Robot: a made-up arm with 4 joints.
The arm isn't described. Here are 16 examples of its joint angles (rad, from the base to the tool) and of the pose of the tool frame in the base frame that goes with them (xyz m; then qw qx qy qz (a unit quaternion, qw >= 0)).
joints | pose
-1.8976 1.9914 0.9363 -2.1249 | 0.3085 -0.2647 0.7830 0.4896 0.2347 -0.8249 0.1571
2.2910 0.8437 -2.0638 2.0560 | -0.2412 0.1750 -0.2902 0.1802 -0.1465 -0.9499 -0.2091
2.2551 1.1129 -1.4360 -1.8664 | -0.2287 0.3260 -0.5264 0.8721 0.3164 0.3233 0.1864
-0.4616 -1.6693 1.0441 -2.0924 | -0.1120 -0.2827 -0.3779 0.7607 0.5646 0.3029 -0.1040
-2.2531 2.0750 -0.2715 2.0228 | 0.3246 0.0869 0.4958 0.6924 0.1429 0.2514 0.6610
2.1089 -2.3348 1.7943 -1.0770 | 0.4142 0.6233 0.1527 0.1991 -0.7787 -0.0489 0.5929
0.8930 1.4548 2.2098 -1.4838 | -0.3046 -0.0350 -0.8583 0.2642 -0.1951 -0.3097 -0.8923
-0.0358 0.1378 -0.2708 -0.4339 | -0.3274 -0.7303 -0.1587 0.9646 -0.1635 0.2043 0.0340
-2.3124 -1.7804 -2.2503 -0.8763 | 0.3638 0.0858 0.0637 0.3614 0.1023 0.1960 0.9058
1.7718 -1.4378 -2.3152 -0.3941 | 0.2136 -0.0835 0.0542 0.5961 -0.2567 0.7169 0.2545
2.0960 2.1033 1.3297 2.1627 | 0.0483 0.7934 -0.1196 0.3195 -0.9416 0.0906 0.0549
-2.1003 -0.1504 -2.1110 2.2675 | -0.1033 0.1340 0.1312 0.2148 0.4312 -0.4607 -0.7455
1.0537 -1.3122 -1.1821 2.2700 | -0.1042 -0.1925 -0.1418 0.8311 -0.2634 -0.4853 -0.0666
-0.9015 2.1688 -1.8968 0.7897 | 0.1159 -0.2825 0.6398 0.0886 0.1263 0.4202 -0.8942
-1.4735 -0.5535 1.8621 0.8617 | -0.0232 -0.5332 -0.0237 0.7440 0.1798 -0.6413 -0.0535
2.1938 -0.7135 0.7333 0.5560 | -0.2514 0.6373 0.1937 0.1604 0.8245 0.1965 -0.5059
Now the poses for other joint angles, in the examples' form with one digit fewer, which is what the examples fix.
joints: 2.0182 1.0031 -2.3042 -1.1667
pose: -0.466 0.217 -0.452 0.944 0.043 0.145 -0.292
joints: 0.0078 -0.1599 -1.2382 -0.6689
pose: -0.389 -0.422 0.120 0.754 -0.522 0.311 -0.250
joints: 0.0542 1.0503 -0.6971 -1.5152
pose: -0.030 -0.797 0.018 0.723 -0.519 0.431 0.151
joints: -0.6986 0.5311 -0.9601 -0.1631
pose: -0.192 -0.598 0.527 0.652 -0.730 0.019 0.201
